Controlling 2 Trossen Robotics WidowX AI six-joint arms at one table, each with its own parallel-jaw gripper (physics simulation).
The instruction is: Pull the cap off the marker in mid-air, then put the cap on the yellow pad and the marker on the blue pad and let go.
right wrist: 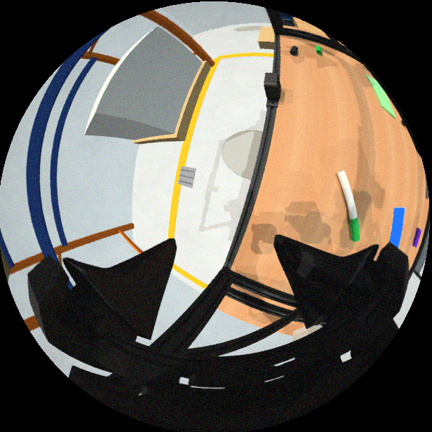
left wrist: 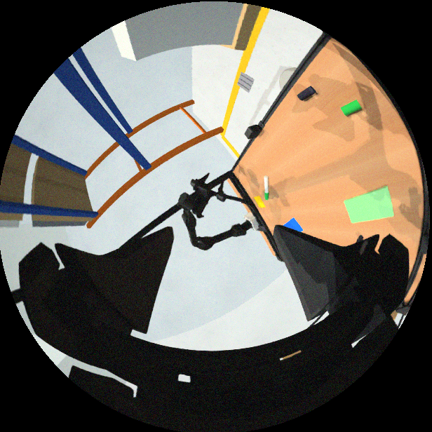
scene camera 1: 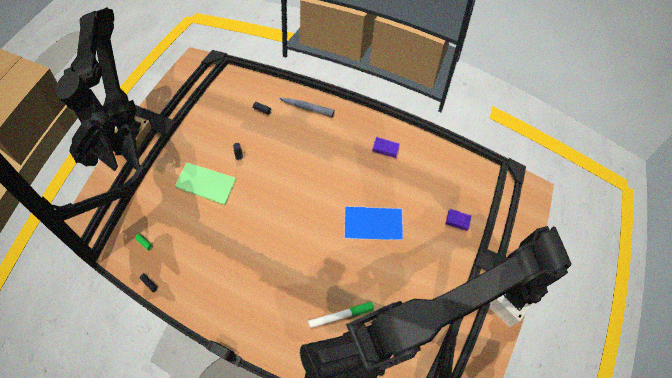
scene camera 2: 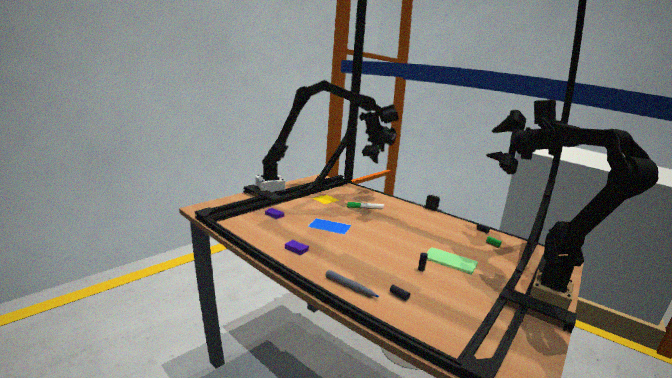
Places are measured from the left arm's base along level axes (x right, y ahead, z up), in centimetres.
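Where they show: left gripper, fingertip midpoint: [scene camera 1: 127, 168] [scene camera 2: 489, 143]; right gripper, fingertip midpoint: [scene camera 2: 379, 157]; left arm's base, link origin: [scene camera 2: 554, 283]; right arm's base, link origin: [scene camera 1: 518, 293] [scene camera 2: 270, 177].
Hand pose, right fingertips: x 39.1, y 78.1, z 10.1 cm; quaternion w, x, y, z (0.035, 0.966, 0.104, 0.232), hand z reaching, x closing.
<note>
Each offset is from my right fingertips to the top centre of the thing.
The marker {dx -19.0, dy -7.2, dz -13.9 cm} [scene camera 1: 331, 319] [scene camera 2: 374, 206] [left wrist: 266, 183] [right wrist: 346, 192] has a white body and lies on the table. Its green cap {dx -21.9, dy -3.7, dz -13.8 cm} [scene camera 1: 362, 308] [scene camera 2: 354, 205] [right wrist: 355, 230] is on one end. The blue pad {dx -42.1, dy -8.4, dz -15.7 cm} [scene camera 1: 374, 223] [scene camera 2: 330, 226] [left wrist: 293, 225] [right wrist: 397, 225] lies flat. The yellow pad {dx -23.7, dy +8.9, dz -15.7 cm} [scene camera 2: 325, 199] [left wrist: 259, 202] lies near the marker's cap end; it does not show in scene camera 1. My left gripper [scene camera 1: 124, 166] [scene camera 2: 491, 143] [left wrist: 225, 231] is open and empty, raised above the table's left side in scene camera 1. My right gripper [right wrist: 226, 242] is open and empty, high above the table near the marker.
A light green pad {dx -36.0, dy -48.8, dz -14.9 cm} [scene camera 1: 205, 183], a loose green cap {dx -14.5, dy -56.5, dz -13.6 cm} [scene camera 1: 144, 242], a black cap {dx -5.9, dy -50.2, dz -13.6 cm} [scene camera 1: 148, 282] and two more black caps lie at the left in scene camera 1. A grey marker {dx -66.0, dy -34.9, dz -13.8 cm} [scene camera 1: 307, 107] and two purple blocks {dx -61.7, dy -12.2, dz -14.2 cm} [scene camera 1: 386, 147] {dx -49.9, dy +10.3, dz -14.2 cm} [scene camera 1: 458, 220] lie farther off. Black rails [scene camera 1: 350, 100] edge the table.
</note>
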